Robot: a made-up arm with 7 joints. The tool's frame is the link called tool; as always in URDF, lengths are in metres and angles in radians. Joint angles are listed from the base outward. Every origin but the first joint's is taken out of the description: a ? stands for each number. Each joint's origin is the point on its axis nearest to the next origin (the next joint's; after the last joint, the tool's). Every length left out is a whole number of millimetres.
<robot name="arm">
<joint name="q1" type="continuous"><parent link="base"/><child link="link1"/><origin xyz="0.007 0.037 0.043" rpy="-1.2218 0 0"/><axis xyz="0 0 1"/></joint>
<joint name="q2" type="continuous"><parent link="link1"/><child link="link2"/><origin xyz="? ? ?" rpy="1.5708 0 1.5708"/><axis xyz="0 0 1"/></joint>
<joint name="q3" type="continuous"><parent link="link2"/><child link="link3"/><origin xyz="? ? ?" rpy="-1.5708 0 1.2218"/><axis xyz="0 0 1"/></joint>
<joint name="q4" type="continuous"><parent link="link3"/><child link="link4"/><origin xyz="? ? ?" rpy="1.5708 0 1.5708"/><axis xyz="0 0 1"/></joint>
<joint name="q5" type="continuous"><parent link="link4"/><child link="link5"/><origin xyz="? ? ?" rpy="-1.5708 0 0"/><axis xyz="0 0 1"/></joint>
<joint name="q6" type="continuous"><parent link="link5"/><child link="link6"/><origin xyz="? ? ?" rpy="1.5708 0 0"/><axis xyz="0 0 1"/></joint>
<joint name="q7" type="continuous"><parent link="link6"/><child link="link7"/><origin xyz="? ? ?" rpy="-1.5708 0 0"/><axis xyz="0 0 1"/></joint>
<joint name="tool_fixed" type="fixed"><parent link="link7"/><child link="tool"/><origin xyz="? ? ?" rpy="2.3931 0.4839 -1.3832"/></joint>
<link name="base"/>
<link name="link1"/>
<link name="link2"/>
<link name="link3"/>
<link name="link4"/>
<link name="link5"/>
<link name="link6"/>
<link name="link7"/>
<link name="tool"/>
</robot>
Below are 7 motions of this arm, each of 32 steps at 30 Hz.
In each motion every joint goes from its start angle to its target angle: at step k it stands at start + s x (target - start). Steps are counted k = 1, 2, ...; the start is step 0. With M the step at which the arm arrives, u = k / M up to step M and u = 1 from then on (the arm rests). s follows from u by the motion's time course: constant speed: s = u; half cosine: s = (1 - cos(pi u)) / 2; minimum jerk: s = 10 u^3 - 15 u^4 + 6 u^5.
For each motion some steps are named. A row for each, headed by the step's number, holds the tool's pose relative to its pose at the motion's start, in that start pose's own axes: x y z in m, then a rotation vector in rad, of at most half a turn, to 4 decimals.
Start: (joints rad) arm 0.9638 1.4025 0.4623 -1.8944 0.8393 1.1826 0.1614
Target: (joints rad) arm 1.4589 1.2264 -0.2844 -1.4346 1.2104 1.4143 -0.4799
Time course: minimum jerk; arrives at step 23
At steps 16, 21, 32:
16: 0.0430 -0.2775 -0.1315 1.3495 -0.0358 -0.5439
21: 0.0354 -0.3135 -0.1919 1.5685 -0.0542 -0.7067
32: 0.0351 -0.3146 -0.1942 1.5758 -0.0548 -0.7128

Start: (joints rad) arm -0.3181 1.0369 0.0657 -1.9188 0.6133 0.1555 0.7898
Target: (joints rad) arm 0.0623 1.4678 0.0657 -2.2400 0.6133 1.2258 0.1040
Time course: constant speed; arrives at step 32
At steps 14, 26, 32:
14: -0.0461 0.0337 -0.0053 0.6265 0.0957 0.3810
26: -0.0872 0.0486 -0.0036 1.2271 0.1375 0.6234
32: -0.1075 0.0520 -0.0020 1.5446 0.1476 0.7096

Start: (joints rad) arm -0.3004 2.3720 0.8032 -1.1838 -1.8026 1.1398 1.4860
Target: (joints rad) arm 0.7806 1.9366 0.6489 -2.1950 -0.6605 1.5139 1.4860
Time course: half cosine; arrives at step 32
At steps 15, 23, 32:
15: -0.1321 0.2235 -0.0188 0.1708 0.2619 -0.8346
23: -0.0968 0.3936 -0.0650 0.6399 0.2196 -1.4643
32: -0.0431 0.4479 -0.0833 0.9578 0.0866 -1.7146

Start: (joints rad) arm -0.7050 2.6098 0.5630 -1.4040 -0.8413 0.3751 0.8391
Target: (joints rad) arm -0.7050 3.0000 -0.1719 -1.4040 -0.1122 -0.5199 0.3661
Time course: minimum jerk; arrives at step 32
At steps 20, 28, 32:
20: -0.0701 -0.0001 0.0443 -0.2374 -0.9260 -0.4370
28: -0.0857 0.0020 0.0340 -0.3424 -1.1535 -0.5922
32: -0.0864 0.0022 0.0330 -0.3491 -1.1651 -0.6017

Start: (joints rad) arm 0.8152 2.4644 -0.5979 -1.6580 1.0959 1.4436 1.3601
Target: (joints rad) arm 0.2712 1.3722 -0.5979 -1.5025 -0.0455 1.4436 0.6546
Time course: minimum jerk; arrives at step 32
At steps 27, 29, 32:
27: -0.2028 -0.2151 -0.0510 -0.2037 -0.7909 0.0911
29: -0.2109 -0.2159 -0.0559 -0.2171 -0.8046 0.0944
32: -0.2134 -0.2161 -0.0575 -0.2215 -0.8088 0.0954

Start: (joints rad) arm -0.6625 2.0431 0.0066 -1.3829 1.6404 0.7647 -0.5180
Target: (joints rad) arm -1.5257 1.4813 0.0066 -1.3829 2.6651 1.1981 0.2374
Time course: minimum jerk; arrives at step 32
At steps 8, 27, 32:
8: 0.0028 -0.0004 -0.0110 -0.1551 0.0188 -0.1865
27: 0.0036 -0.0114 0.0006 -0.6759 -0.7171 -1.7160
32: 0.0024 -0.0100 0.0038 -0.6562 -0.7668 -1.7553

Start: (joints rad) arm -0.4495 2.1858 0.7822 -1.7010 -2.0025 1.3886 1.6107
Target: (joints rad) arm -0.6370 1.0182 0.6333 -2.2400 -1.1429 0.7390 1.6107
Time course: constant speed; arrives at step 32
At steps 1, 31, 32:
1: 0.0021 0.0112 -0.0064 0.0497 0.0114 -0.0238
31: 0.0091 0.3307 0.0063 1.0531 1.0028 -0.6862
32: 0.0080 0.3382 0.0126 1.0607 1.0555 -0.7008

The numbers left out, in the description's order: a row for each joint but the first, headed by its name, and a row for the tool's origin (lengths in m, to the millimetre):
q2: -0.044 -0.012 0
q3: 0.355 -0.109 0
q4: 0.001 -0.014 0
q5: 0.003 -0.273 0
q6: -0.027 0.029 0
q7: 0.027 -0.017 0
tool: -0.015 -0.015 0

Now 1 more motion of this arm.
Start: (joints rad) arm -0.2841 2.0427 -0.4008 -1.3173 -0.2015 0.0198 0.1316
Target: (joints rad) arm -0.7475 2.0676 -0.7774 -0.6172 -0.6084 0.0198 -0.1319
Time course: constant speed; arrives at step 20
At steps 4, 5, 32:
4: -0.0002 -0.0283 -0.0366 0.1937 -0.0113 0.0487
5: -0.0009 -0.0348 -0.0463 0.2424 -0.0161 0.0579
32: -0.0479 -0.0976 -0.2074 0.9522 -0.1799 0.0466

